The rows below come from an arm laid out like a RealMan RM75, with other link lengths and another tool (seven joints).
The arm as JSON. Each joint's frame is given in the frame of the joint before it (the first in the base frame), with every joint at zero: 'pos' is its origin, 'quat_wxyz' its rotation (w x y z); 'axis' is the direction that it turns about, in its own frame. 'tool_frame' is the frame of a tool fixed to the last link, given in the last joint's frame.
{
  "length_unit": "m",
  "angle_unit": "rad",
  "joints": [
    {
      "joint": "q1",
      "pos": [
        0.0,
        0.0,
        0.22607
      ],
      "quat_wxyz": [
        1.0,
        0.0,
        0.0,
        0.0
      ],
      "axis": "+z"
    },
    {
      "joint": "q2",
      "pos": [
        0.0,
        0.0,
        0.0
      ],
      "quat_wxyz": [
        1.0,
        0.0,
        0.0,
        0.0
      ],
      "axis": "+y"
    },
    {
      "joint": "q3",
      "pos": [
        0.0,
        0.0,
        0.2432
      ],
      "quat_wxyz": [
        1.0,
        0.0,
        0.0,
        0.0
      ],
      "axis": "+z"
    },
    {
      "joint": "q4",
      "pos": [
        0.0,
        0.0,
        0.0
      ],
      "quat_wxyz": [
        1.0,
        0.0,
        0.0,
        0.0
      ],
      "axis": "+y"
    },
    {
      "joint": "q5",
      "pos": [
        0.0,
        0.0,
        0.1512
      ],
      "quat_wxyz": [
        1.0,
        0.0,
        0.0,
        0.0
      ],
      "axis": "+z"
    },
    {
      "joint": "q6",
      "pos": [
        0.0,
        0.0,
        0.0
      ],
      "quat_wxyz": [
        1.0,
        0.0,
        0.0,
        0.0
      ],
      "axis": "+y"
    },
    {
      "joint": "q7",
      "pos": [
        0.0,
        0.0,
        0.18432
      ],
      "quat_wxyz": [
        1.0,
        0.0,
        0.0,
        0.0
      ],
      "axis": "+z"
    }
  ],
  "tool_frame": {
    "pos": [
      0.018,
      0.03,
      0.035
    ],
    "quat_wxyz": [
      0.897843,
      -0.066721,
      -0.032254,
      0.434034
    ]
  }
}
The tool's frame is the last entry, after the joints.
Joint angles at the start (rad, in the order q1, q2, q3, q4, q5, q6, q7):
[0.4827, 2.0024, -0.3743, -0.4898, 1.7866, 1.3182, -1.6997]
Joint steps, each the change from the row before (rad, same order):
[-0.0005, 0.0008, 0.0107, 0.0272, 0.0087, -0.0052, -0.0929]
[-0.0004, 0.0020, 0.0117, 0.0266, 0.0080, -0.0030, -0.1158]
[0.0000, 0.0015, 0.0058, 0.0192, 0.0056, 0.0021, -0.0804]
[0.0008, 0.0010, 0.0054, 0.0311, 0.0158, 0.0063, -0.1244]
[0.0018, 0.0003, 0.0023, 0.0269, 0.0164, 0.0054, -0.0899]
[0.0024, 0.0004, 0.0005, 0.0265, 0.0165, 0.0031, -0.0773]
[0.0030, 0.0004, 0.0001, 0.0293, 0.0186, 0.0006, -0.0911]
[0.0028, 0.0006, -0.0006, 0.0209, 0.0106, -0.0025, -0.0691]
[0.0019, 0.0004, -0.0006, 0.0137, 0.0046, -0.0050, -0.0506]
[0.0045, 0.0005, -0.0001, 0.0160, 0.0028, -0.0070, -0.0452]
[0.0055, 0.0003, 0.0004, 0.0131, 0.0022, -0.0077, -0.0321]
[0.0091, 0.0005, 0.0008, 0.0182, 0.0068, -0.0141, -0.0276]
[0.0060, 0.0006, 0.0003, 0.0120, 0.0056, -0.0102, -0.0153]
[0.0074, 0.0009, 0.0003, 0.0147, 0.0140, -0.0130, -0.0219]
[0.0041, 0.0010, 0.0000, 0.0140, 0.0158, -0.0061, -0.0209]
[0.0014, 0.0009, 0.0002, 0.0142, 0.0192, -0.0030, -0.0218]
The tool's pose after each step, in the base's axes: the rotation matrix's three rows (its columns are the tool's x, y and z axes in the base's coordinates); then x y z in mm. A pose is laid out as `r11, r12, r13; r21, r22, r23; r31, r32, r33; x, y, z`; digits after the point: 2 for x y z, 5 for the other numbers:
-0.53081, -0.69877, -0.47955; -0.29895, -0.37509, 0.87746; -0.79301, 0.60913, -0.00980; 213.54, 383.91, 78.05
-0.47042, -0.74457, -0.47362; -0.26138, -0.39507, 0.88068; -0.84285, 0.53808, -0.00877; 219.26, 384.62, 74.23
-0.42493, -0.77155, -0.47345; -0.23898, -0.40885, 0.88076; -0.87311, 0.48740, -0.01066; 222.15, 384.66, 70.98
-0.35314, -0.80538, -0.47608; -0.20187, -0.43128, 0.87934; -0.91353, 0.40664, -0.01028; 225.56, 384.91, 67.17
-0.30429, -0.82406, -0.47784; -0.17327, -0.44538, 0.87842; -0.93669, 0.35009, -0.00726; 227.53, 385.36, 64.67
-0.26478, -0.83789, -0.47732; -0.14857, -0.45363, 0.87872; -0.95279, 0.30358, -0.00437; 229.26, 386.00, 62.10
-0.21513, -0.85393, -0.47383; -0.11874, -0.45872, 0.88061; -0.96934, 0.24570, -0.00271; 231.87, 387.08, 59.18
-0.17365, -0.86574, -0.46940; -0.09913, -0.45886, 0.88296; -0.97981, 0.19985, -0.00614; 234.13, 388.09, 56.15
-0.13971, -0.87481, -0.46388; -0.08703, -0.45581, 0.88581; -0.98636, 0.16412, -0.01245; 236.40, 388.92, 53.45
-0.11127, -0.88190, -0.45812; -0.07998, -0.45155, 0.88866; -0.99057, 0.13552, -0.02029; 237.98, 390.20, 49.95
-0.09223, -0.88673, -0.45299; -0.07617, -0.44731, 0.89113; -0.99282, 0.11669, -0.02629; 238.85, 391.74, 47.15
-0.08357, -0.89255, -0.44313; -0.07404, -0.43789, 0.89597; -0.99375, 0.10769, -0.02949; 239.69, 394.39, 43.94
-0.08117, -0.89646, -0.43563; -0.07345, -0.43050, 0.89960; -0.99399, 0.10502, -0.03090; 240.28, 396.14, 41.80
-0.07912, -0.90196, -0.42451; -0.06668, -0.42010, 0.90502; -0.99463, 0.09991, -0.02690; 241.35, 398.64, 40.42
-0.07880, -0.90593, -0.41604; -0.05780, -0.41248, 0.90913; -0.99521, 0.09568, -0.01987; 242.33, 399.99, 39.74
-0.07974, -0.91017, -0.40649; -0.04538, -0.40405, 0.91361; -0.99578, 0.09130, -0.00908; 244.02, 400.66, 39.90

